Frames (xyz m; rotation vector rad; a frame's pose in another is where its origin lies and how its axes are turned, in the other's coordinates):
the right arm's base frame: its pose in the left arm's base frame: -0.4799 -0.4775 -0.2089 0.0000 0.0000 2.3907
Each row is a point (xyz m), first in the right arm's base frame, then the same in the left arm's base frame.
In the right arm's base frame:
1: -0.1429 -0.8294 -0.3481
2: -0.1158 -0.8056 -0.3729
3: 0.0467 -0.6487 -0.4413
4: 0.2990 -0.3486 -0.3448
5: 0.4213 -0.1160 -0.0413
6: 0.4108 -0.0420 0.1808
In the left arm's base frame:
1: 0.1905 0.0314 -0.5570
2: 0.1544 0.0324 -0.5818
3: -0.0714 0.0286 -0.6502
4: -0.4606 -0.0186 -0.5537
5: -0.7088 -0.1052 -0.2502
6: -0.7516 -0.1665 -0.0281

